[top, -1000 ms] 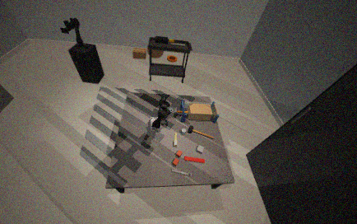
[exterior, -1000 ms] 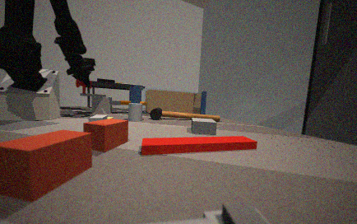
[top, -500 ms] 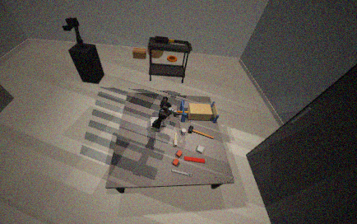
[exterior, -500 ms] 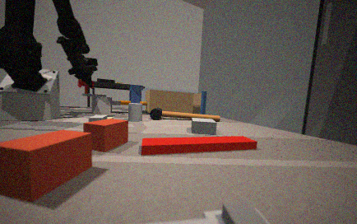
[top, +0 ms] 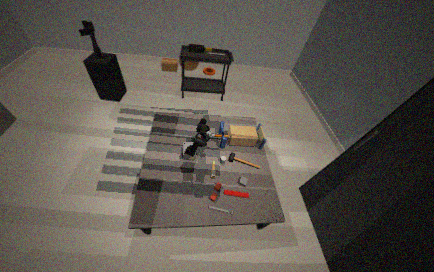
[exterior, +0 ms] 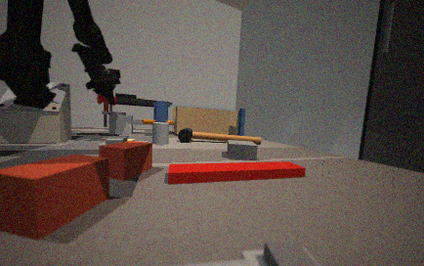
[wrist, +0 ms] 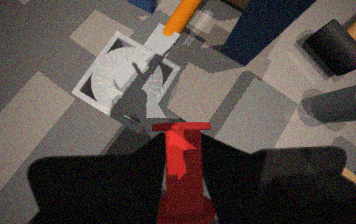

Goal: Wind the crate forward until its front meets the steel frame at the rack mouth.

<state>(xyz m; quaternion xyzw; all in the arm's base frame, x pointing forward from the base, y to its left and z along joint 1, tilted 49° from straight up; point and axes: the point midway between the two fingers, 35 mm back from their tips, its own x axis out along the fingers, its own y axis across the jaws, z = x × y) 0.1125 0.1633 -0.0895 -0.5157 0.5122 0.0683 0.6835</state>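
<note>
Right now the winch handle is 3 cm below my gripper tip and 2 cm to the left of it. From my gripper tip the other things lie so: red knob (1 cm to the right, 1 cm behind); grey winch (10 cm below, 7 cm to the left); blue frame (18 cm ahead, 10 cm to the left, 3 cm below).
</note>
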